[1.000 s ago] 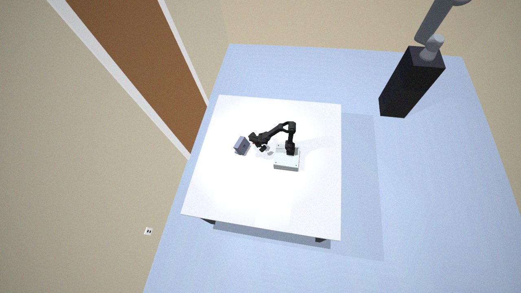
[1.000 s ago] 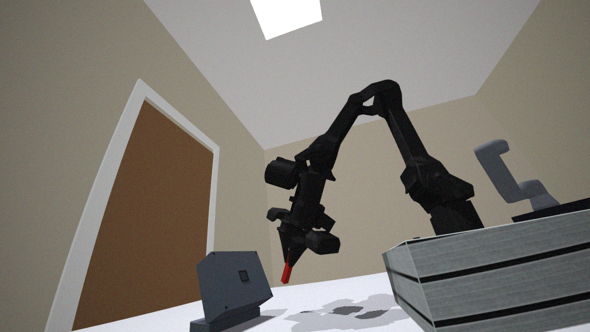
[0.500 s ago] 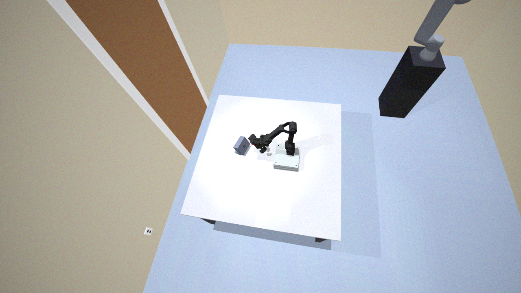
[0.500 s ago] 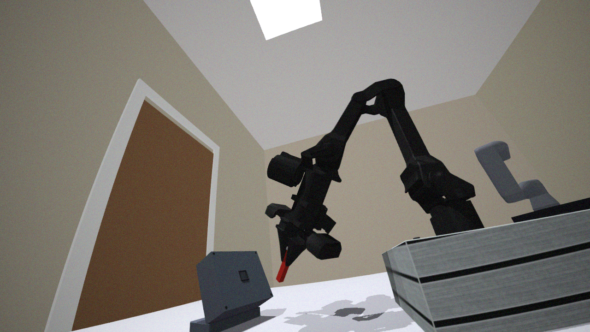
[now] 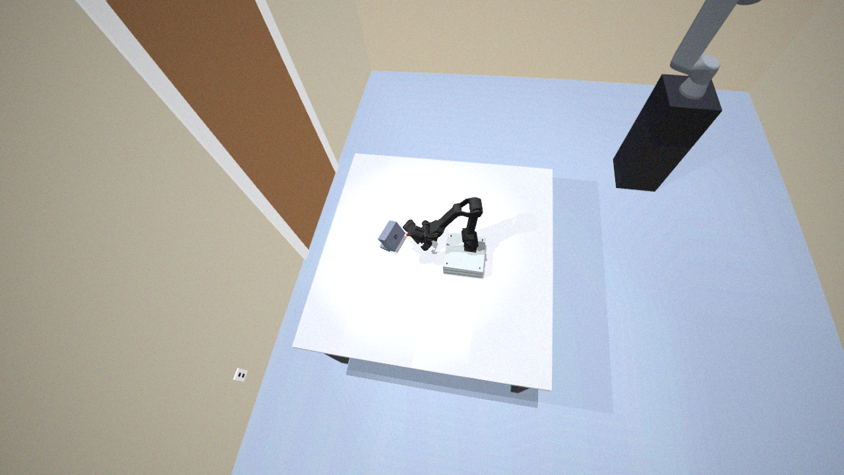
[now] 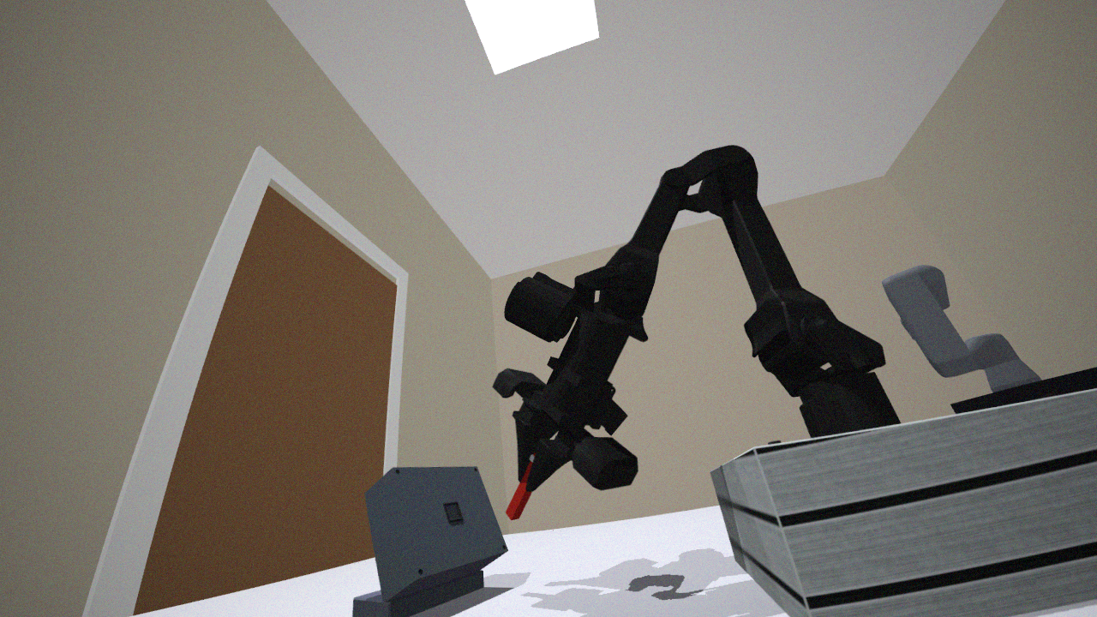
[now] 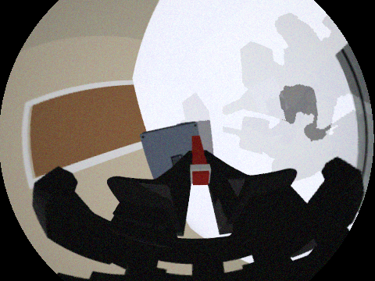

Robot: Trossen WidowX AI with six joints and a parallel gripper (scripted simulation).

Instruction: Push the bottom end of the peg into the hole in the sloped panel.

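Now: gripper tip 11 cm short of the sloped panel and 3 cm above it. Also, from my gripper tip: red peg: 1 cm behind, 1 cm above.
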